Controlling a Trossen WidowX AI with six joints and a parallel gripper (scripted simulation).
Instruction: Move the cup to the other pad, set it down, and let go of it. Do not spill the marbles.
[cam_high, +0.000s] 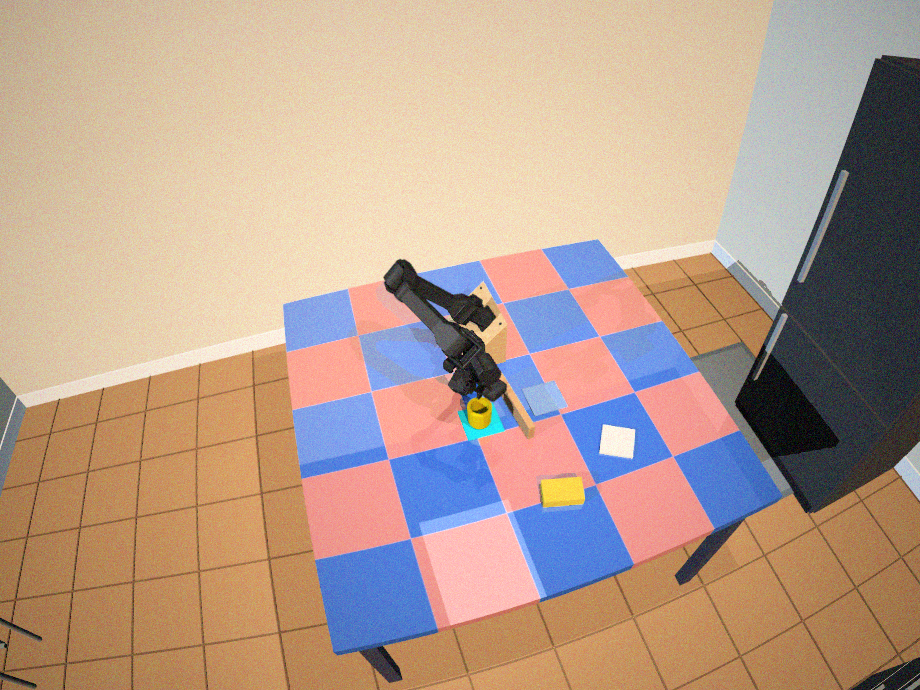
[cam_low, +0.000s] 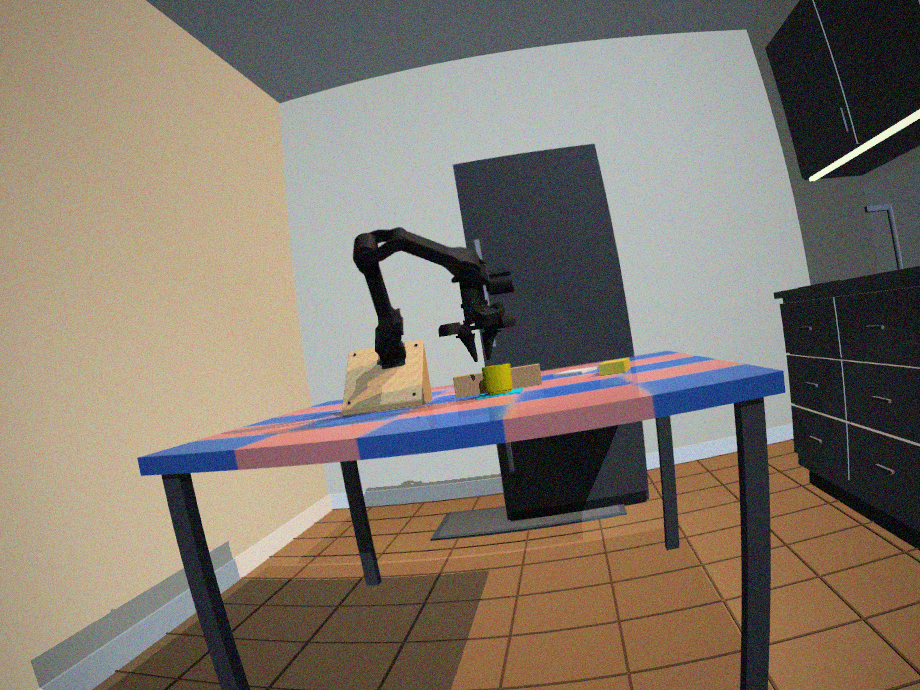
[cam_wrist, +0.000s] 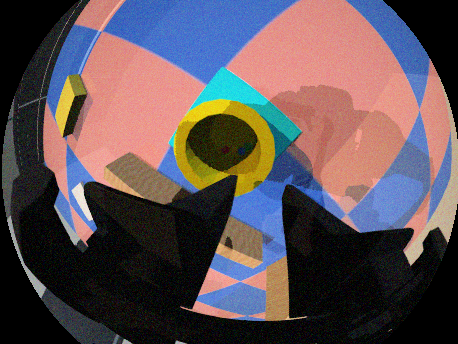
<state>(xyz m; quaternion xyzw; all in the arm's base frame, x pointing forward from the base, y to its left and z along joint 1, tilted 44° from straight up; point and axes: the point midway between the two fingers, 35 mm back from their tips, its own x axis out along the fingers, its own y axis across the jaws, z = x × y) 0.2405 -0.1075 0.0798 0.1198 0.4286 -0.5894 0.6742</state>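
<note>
Right now my gripper tip is 30 mm short of the yellow cup and 50 mm above it. From my gripper tip the other things lie so: cyan pad 30 mm ahead, 10 mm to the left, 100 mm below; wooden bar 30 mm ahead, 110 mm to the left, 70 mm below; red marble 30 mm ahead, 20 mm to the left, 70 mm below.
</note>
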